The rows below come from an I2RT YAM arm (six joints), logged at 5 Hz.
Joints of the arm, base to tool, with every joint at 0 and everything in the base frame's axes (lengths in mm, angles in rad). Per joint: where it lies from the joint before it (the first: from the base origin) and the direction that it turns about. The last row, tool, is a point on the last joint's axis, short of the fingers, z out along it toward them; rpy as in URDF.
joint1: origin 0 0 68 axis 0 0 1
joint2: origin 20 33.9 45.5 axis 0 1 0
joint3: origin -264 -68.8 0 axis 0 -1 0
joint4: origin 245 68.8 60 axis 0 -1 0
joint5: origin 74 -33.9 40.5 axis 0 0 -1
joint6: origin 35.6 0 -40.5 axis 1 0 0
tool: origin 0 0 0 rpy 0 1.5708 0
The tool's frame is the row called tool.
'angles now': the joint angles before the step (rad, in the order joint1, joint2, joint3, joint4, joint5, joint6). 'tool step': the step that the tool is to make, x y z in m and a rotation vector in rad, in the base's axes. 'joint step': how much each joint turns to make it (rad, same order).
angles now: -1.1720, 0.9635, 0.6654, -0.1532, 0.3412, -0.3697
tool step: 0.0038, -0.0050, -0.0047, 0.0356, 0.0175, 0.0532
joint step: -0.0001, 0.0346, 0.0085, -0.0050, -0.0465, -0.0274
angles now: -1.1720, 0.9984, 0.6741, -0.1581, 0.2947, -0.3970
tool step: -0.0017, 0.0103, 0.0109, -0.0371, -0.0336, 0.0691
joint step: 0.0003, -0.0645, -0.0015, -0.0116, -0.0691, -0.0160
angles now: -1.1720, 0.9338, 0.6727, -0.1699, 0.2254, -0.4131
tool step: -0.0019, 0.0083, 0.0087, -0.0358, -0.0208, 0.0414
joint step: 0.0004, -0.0504, -0.0002, -0.0067, -0.0397, -0.0117
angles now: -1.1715, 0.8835, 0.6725, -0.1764, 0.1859, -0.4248
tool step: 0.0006, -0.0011, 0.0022, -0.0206, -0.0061, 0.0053
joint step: -0.0001, 0.0016, 0.0004, 0.0233, -0.0041, -0.0043
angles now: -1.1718, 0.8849, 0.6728, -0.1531, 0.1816, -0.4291
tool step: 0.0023, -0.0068, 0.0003, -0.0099, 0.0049, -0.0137
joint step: 0.0002, 0.0331, 0.0095, 0.0314, 0.0159, -0.0030
